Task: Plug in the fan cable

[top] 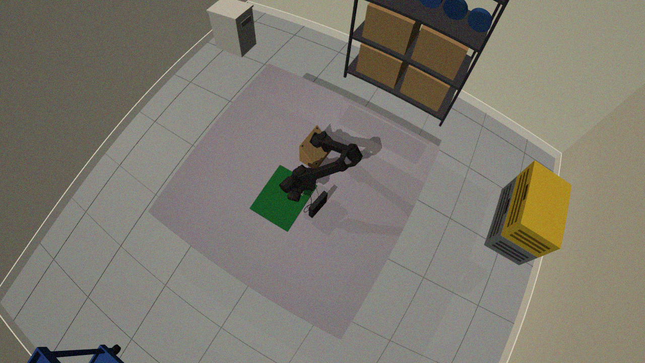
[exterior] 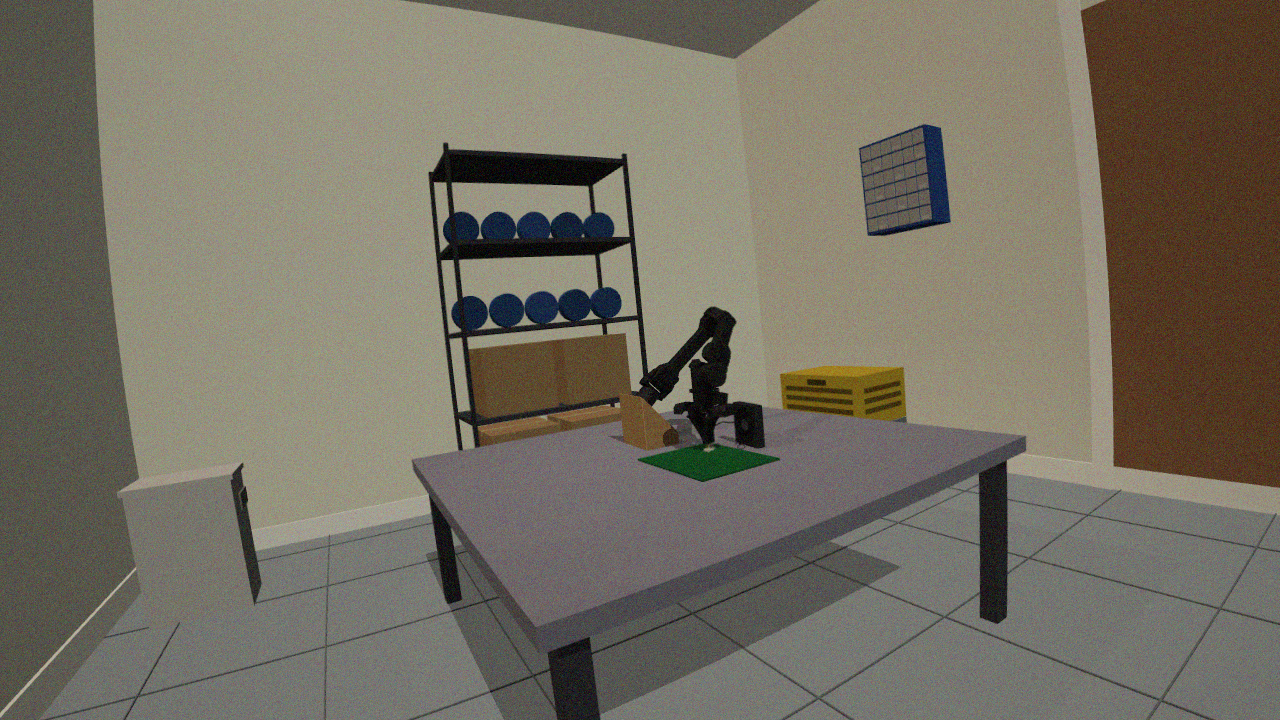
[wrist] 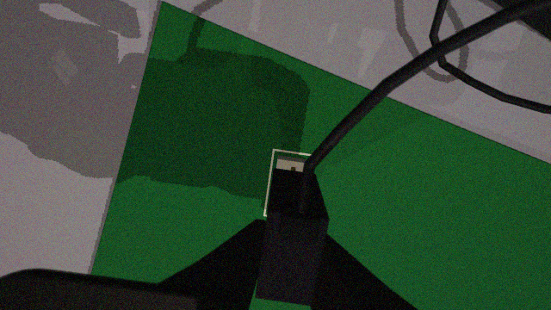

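My gripper tip is 1 cm to the right of the pale fan header and 4 cm above it. Round my gripper tip: black cable (3 cm to the left, 2 cm above); black fan (3 cm ahead, 12 cm to the left, 2 cm above); green board (6 cm ahead, 6 cm to the right, 5 cm below).
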